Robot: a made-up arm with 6 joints. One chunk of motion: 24 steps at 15 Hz.
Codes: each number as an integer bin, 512 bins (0 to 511) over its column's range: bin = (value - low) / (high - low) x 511, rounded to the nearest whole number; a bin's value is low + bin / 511 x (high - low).
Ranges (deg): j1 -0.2..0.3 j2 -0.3..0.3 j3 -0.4..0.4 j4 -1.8..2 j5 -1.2..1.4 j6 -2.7..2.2
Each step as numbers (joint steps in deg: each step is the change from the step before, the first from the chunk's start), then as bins.
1 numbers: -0.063 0.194 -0.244 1.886 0.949 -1.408
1 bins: 140 421 100 496 422 135
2 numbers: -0.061 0.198 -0.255 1.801 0.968 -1.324
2 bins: 142 424 93 484 426 143
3 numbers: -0.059 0.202 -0.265 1.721 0.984 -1.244
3 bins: 144 428 86 473 429 152
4 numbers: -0.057 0.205 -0.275 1.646 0.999 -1.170
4 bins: 146 430 80 463 432 160
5 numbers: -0.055 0.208 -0.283 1.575 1.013 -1.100
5 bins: 148 433 75 454 435 167
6 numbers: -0.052 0.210 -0.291 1.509 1.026 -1.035
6 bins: 151 434 70 445 437 174
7 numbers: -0.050 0.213 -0.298 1.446 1.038 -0.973
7 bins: 153 437 65 437 440 180
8 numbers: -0.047 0.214 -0.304 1.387 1.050 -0.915
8 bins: 156 438 61 429 442 186
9 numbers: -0.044 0.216 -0.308 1.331 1.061 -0.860
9 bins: 159 439 59 421 444 192
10 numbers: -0.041 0.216 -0.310 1.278 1.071 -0.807
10 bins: 162 439 57 414 446 197
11 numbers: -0.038 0.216 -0.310 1.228 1.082 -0.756
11 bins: 166 439 57 407 449 203
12 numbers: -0.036 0.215 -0.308 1.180 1.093 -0.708
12 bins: 168 439 59 401 451 208
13 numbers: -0.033 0.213 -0.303 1.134 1.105 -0.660
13 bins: 171 437 62 395 453 213
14 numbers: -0.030 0.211 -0.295 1.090 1.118 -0.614
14 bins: 174 435 67 389 456 218
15 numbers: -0.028 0.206 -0.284 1.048 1.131 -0.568
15 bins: 176 431 74 383 458 222
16 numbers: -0.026 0.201 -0.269 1.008 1.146 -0.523
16 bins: 178 427 84 378 461 227
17 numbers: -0.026 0.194 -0.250 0.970 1.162 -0.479
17 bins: 178 421 96 372 464 232
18 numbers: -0.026 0.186 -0.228 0.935 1.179 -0.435
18 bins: 178 414 110 368 468 236
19 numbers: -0.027 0.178 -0.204 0.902 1.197 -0.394
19 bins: 177 407 125 363 471 240
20 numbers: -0.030 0.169 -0.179 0.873 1.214 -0.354
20 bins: 174 399 141 359 474 245
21 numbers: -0.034 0.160 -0.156 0.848 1.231 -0.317
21 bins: 170 392 156 356 478 249
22 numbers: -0.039 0.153 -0.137 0.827 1.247 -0.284
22 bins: 165 386 168 353 481 252
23 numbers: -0.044 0.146 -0.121 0.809 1.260 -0.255
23 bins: 159 380 178 351 483 255
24 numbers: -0.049 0.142 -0.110 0.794 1.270 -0.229
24 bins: 154 376 185 349 485 258
